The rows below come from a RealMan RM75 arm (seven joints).
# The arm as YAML. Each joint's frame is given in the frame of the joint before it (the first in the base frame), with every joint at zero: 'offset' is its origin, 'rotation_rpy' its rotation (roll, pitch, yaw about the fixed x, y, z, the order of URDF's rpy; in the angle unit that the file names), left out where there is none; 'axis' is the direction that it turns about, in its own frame. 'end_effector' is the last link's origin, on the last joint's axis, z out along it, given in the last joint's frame.
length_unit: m
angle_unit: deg
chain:
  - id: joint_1
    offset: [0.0, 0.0, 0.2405]
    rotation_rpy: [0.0, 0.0, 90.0]
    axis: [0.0, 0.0, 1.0]
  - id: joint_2
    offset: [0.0, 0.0, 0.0]
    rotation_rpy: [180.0, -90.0, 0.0]
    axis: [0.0, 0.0, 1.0]
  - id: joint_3
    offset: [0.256, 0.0, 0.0]
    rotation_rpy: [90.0, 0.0, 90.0]
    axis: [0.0, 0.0, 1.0]
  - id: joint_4
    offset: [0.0, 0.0, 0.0]
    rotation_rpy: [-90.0, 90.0, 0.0]
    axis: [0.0, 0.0, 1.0]
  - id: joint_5
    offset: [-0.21, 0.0, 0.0]
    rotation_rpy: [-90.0, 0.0, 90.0]
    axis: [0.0, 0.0, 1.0]
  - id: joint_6
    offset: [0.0, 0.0, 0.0]
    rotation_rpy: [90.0, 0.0, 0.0]
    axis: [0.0, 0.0, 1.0]
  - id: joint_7
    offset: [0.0, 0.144, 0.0]
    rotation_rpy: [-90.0, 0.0, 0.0]
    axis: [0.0, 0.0, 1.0]
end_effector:
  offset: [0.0, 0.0, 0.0]
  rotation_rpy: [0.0, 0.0, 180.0]
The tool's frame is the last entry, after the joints.
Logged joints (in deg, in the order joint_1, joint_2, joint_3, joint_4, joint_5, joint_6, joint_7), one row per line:
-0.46, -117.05, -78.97, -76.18, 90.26, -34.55, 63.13
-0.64, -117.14, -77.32, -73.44, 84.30, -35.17, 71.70
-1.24, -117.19, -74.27, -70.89, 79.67, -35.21, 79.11
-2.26, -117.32, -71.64, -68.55, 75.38, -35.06, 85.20
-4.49, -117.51, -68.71, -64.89, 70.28, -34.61, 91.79
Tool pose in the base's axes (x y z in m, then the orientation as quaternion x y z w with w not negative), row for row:
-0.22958, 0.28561, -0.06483, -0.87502, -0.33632, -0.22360, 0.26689
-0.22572, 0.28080, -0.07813, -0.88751, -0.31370, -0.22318, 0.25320
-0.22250, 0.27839, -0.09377, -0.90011, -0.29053, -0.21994, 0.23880
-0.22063, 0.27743, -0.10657, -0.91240, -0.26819, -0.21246, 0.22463
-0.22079, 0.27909, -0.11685, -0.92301, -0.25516, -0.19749, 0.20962
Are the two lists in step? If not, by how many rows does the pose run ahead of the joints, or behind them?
The pose runs 2 rows ahead of the joints: the pose in row i belongs to the joints in row i + 2.
